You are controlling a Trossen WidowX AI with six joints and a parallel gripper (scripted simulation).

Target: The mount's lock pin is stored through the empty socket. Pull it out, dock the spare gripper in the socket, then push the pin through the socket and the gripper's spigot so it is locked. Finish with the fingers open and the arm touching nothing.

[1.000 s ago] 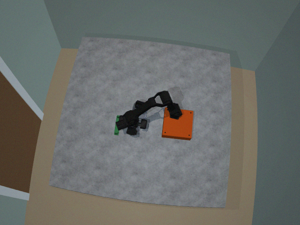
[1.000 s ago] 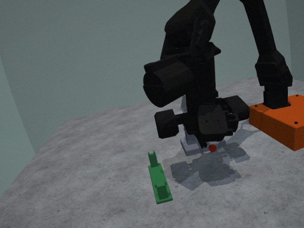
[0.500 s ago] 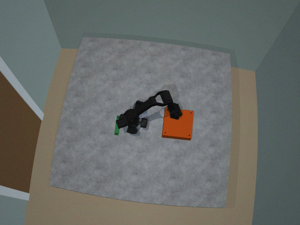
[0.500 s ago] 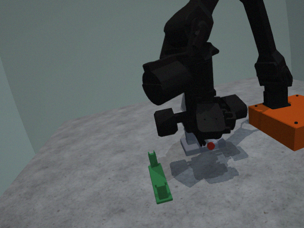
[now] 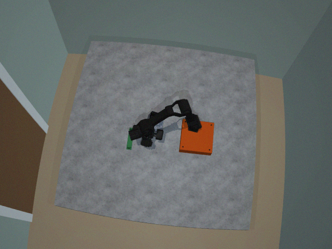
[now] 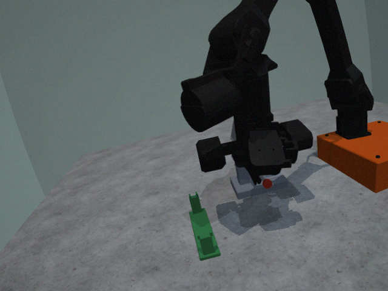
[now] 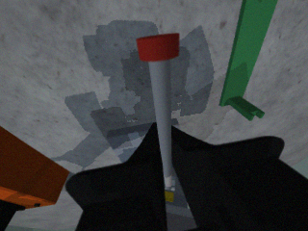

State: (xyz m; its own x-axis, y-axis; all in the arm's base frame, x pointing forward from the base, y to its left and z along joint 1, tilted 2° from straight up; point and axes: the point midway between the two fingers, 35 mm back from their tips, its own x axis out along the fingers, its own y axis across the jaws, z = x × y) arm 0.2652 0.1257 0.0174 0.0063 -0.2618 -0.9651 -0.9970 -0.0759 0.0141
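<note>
My gripper tip is 8 cm to the left of the grey mount and 1 cm past it. Also, from my gripper tip: spare gripper 8 cm to the right, 8 cm above, 1 cm behind; green cradle 11 cm ahead, 5 cm to the left, 2 cm below.
</note>
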